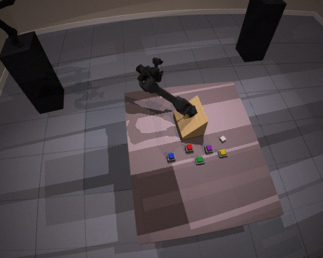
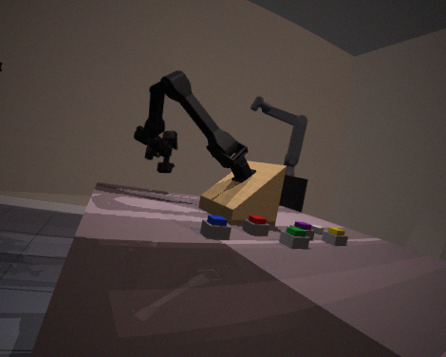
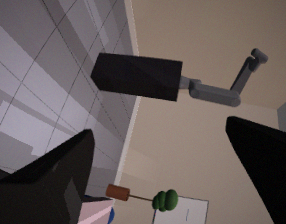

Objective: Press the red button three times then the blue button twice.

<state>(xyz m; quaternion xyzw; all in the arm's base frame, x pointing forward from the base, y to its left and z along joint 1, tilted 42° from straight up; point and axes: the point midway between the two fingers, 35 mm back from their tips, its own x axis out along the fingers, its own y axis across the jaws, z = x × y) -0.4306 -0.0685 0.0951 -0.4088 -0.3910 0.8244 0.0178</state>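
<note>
Now: gripper tip 69 cm short of the blue button, 12 cm above it and 11 cm to the left of it. From my gripper tip the other things lie so: small white block: 64 cm ahead, 27 cm to the left, 14 cm below; then red button: 65 cm ahead, 12 cm below, 2 cm to the left; then purple button: 69 cm ahead, 14 cm to the left, 12 cm below.
</note>
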